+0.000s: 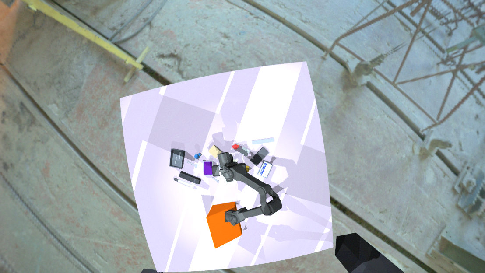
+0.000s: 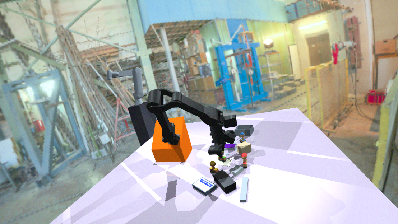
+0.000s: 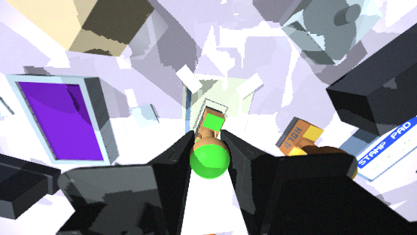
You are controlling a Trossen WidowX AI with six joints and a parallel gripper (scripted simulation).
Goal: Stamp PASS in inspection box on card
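My gripper tip is now 30 mm above the card and 10 mm to the left of it. Also, from my gripper tip: yellow-knobbed stamp (100 mm to the right, 10 mm below, 10 mm behind); then tan block (100 mm ahead, 80 mm to the left); then green-knobbed stamp (right at my gripper tip).
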